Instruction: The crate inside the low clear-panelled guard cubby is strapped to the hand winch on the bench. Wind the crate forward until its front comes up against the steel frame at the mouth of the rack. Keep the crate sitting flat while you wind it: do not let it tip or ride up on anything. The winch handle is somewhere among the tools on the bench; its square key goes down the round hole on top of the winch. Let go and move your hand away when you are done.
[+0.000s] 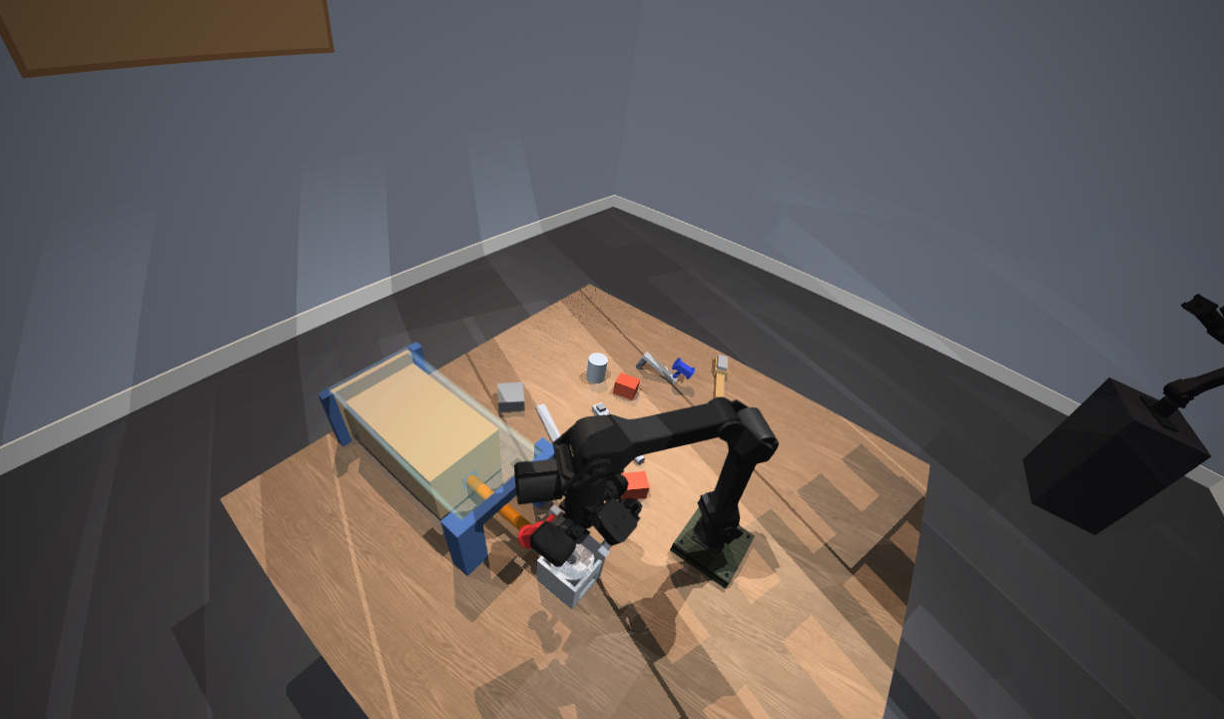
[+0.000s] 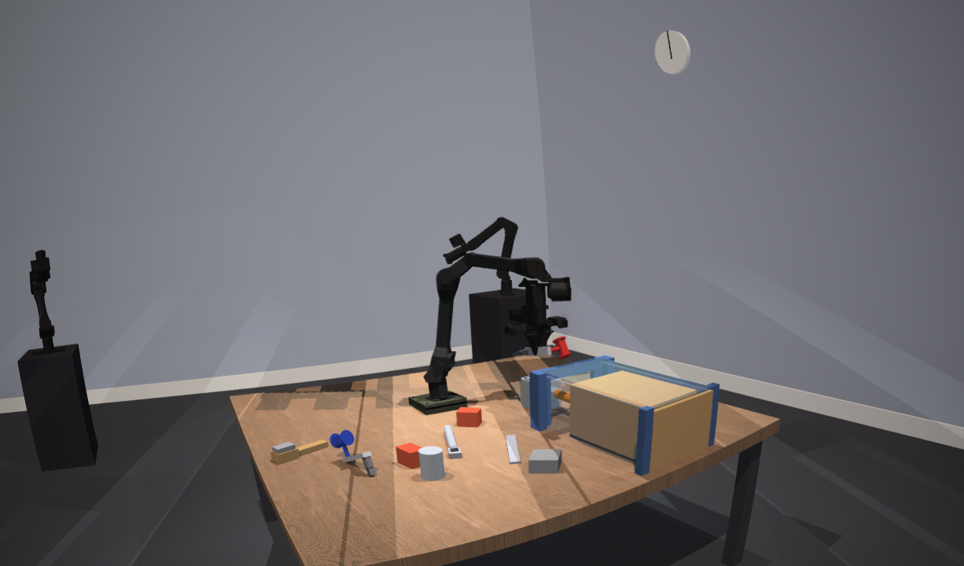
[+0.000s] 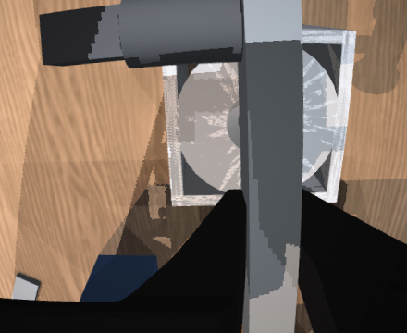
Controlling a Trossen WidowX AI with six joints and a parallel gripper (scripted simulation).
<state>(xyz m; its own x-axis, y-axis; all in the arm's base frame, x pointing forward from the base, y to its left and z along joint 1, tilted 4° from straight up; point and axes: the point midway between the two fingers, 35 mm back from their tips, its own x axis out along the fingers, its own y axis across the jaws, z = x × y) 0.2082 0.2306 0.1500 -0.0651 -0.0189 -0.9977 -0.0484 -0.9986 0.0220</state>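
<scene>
Right now the red knob is 5 cm ahead of my gripper tip, 4 cm to the left of it and 2 cm above it. The rest, counted from my gripper tip: grey winch (2 cm behind, 13 cm below); then blue frame (16 cm ahead, 6 cm below); then winch handle (1 cm ahead, 1 cm to the left, 1 cm above).
</scene>
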